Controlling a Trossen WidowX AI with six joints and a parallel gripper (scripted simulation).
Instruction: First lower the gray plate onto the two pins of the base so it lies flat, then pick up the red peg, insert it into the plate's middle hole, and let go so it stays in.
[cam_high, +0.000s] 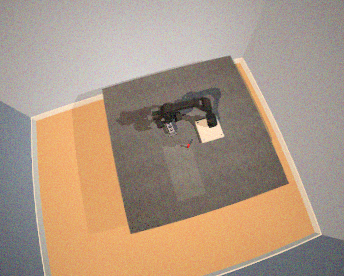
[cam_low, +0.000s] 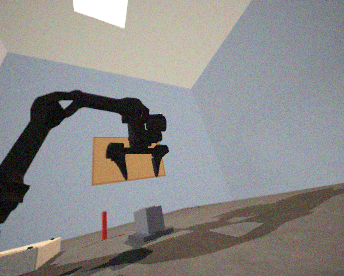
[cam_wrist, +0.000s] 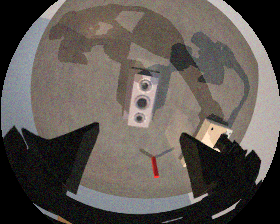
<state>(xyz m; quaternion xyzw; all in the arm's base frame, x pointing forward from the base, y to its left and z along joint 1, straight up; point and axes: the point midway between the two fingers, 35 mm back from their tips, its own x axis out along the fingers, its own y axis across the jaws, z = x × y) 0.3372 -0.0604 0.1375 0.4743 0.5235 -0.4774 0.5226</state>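
My gripper tip is now 180 mm to the right of the red peg, 100 mm above it and 90 mm past it. The rest, counted from my gripper tip: gray plate (90 mm below, 10 mm to the right); then base (130 mm below, 10 mm to the right).
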